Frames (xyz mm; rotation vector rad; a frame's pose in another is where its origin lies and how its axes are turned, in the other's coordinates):
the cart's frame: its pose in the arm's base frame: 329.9 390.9 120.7 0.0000 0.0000 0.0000
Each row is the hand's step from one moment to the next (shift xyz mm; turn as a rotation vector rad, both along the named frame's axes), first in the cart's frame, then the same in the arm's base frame.
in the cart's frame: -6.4 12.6 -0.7 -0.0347 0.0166 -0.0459
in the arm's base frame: -6.4 12.6 -0.7 -0.0347 0.0166 -0.0459
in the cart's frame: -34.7 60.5 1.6 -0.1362 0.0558 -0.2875
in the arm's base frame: -34.7 60.5 1.6 -0.1362 0.0558 -0.2875
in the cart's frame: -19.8 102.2 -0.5 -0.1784 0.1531 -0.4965
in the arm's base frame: -19.8 102.2 -0.5 -0.1784 0.1531 -0.4965
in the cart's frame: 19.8 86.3 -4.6 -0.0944 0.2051 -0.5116
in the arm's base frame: 19.8 86.3 -4.6 -0.0944 0.2051 -0.5116
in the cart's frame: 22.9 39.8 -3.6 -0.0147 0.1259 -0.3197
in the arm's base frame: 22.9 39.8 -3.6 -0.0147 0.1259 -0.3197
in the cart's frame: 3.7 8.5 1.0 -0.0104 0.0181 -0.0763
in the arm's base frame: 3.7 8.5 1.0 -0.0104 0.0181 -0.0763
